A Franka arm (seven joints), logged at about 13 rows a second.
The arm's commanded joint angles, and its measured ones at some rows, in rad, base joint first. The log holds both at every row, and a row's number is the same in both.
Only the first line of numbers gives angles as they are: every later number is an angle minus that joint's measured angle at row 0.
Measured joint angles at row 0: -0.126, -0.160, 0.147, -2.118, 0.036, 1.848, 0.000
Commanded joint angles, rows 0 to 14: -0.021, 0.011, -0.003, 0.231, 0.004, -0.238, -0.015; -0.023, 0.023, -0.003, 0.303, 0.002, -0.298, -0.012; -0.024, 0.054, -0.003, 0.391, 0.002, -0.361, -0.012; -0.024, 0.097, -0.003, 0.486, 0.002, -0.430, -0.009; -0.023, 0.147, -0.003, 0.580, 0.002, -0.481, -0.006; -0.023, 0.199, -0.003, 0.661, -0.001, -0.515, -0.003; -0.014, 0.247, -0.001, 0.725, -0.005, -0.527, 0.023; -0.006, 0.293, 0.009, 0.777, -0.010, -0.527, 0.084; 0.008, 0.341, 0.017, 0.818, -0.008, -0.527, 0.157; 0.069, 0.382, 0.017, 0.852, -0.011, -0.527, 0.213; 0.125, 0.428, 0.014, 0.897, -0.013, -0.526, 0.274; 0.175, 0.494, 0.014, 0.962, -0.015, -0.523, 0.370; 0.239, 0.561, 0.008, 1.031, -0.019, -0.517, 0.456; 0.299, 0.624, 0.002, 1.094, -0.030, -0.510, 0.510; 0.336, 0.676, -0.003, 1.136, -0.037, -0.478, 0.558
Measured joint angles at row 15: 0.252, 0.534, 0.016, 0.946, -0.009, -0.467, 0.452
